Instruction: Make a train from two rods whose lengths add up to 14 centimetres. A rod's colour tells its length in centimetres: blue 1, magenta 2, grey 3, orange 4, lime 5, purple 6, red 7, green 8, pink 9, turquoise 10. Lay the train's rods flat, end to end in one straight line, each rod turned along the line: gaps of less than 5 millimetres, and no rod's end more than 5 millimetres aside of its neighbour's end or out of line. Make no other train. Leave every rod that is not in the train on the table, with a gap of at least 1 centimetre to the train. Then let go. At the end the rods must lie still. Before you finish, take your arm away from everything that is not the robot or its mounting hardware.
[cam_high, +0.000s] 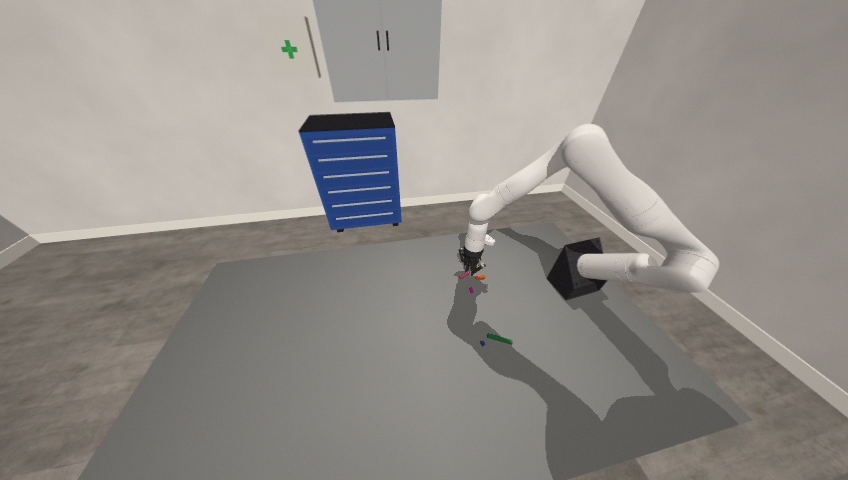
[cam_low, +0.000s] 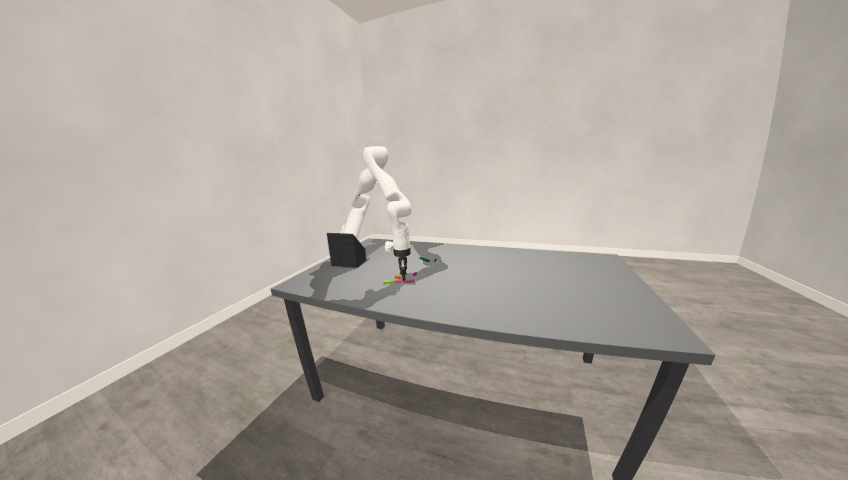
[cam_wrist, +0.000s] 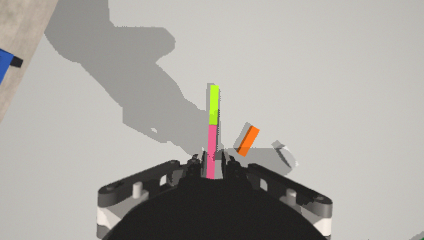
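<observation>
Now: hand 2 cm above the pink rod. Round my hand: orange rod (4 cm behind, 4 cm to the left, 2 cm below); then lime rod (7 cm behind, 2 cm to the right, 2 cm below); then magenta rod (3 cm ahead, 8 cm to the left, 2 cm below).
</observation>
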